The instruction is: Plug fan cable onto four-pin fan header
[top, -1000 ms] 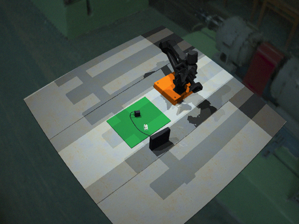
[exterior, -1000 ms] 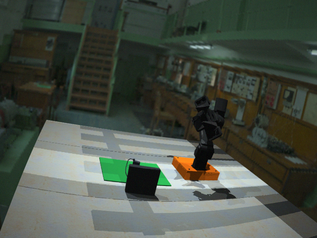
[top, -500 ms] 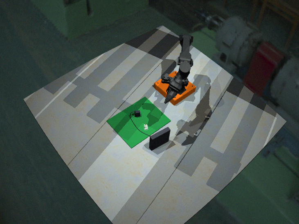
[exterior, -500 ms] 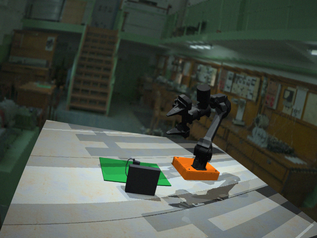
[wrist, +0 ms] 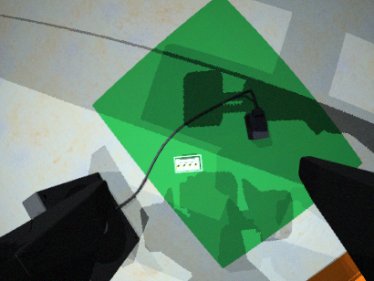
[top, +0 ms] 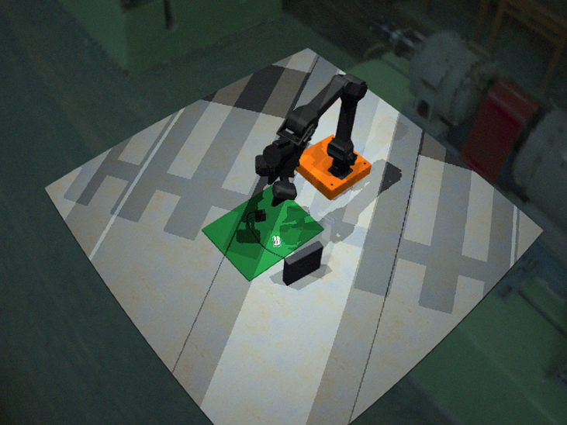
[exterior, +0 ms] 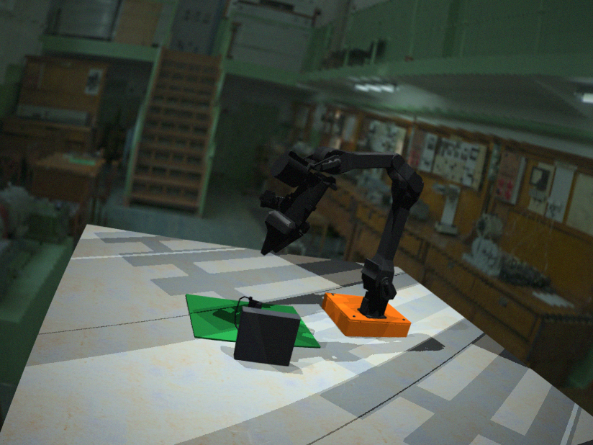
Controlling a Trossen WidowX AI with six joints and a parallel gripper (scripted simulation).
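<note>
Right now the black plug is 170 mm below my gripper tip, 60 mm to the right of it and 20 mm behind it. The rest, counted from my gripper tip: black fan box 160 mm to the left, 130 mm below, 40 mm ahead; then green board 210 mm below, 30 mm to the right.
</note>
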